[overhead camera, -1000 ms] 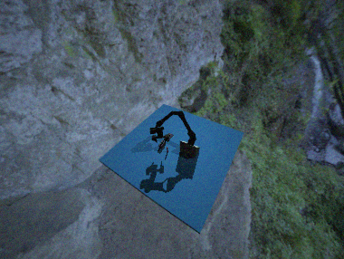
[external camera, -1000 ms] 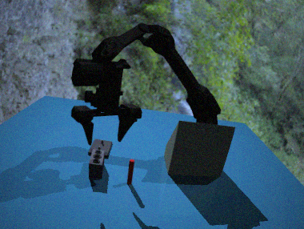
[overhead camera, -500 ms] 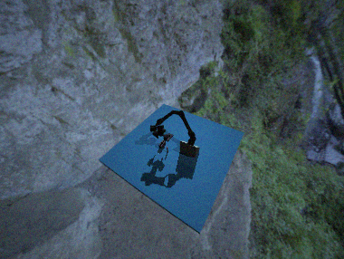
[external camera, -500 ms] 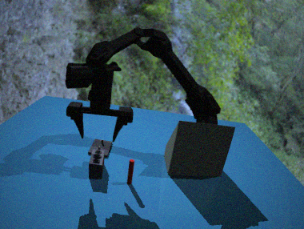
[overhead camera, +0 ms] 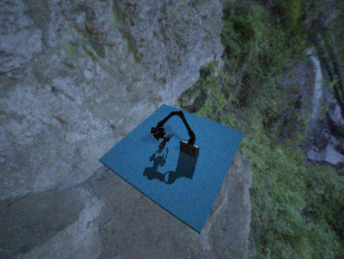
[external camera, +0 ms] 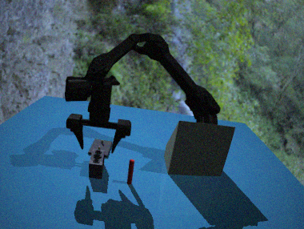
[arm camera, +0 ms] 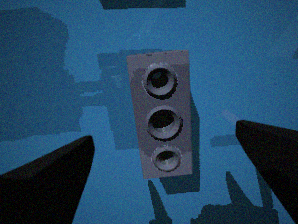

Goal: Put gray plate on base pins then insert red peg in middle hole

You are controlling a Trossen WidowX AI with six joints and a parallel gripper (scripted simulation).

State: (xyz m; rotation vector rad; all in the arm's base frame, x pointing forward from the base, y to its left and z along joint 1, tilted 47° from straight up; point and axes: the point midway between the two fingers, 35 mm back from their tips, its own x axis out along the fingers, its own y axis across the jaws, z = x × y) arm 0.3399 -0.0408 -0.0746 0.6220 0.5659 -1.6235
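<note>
The gray plate lies 30 mm below my gripper tip. Round my gripper tip: red peg (100 mm behind, 60 mm to the left, 30 mm below).
</note>
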